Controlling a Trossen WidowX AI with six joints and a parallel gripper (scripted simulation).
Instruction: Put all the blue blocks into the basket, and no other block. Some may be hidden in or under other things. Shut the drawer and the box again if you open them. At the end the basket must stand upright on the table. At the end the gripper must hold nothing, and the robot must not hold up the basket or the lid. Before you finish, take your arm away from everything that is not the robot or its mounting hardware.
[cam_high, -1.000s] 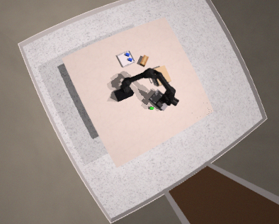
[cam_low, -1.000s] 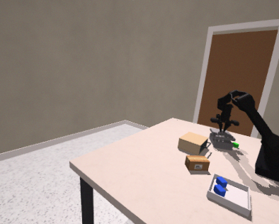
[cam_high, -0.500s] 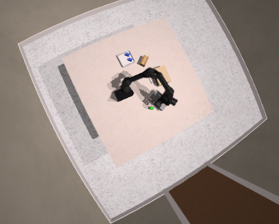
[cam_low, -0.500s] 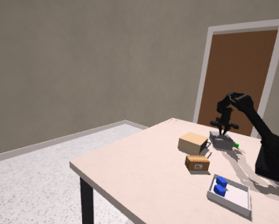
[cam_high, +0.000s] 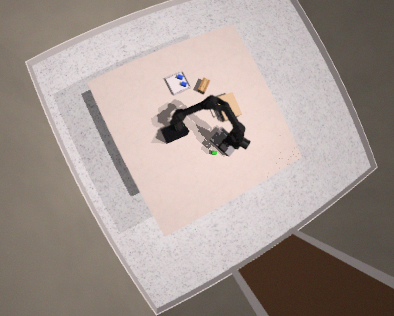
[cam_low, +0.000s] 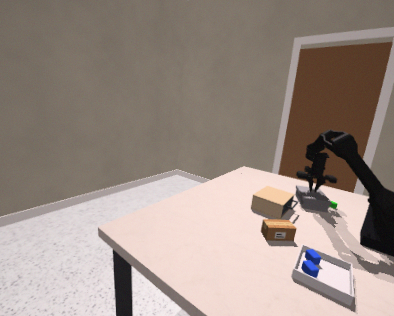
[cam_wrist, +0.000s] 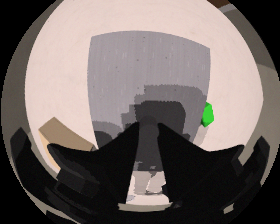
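The grey lid lies 40 mm below my hand. Also, from my hand: tan drawer unit 180 mm ahead, 200 mm to the left, 70 mm below; then green block 110 mm behind, 30 mm to the right, 90 mm below; then grey box 90 mm below.
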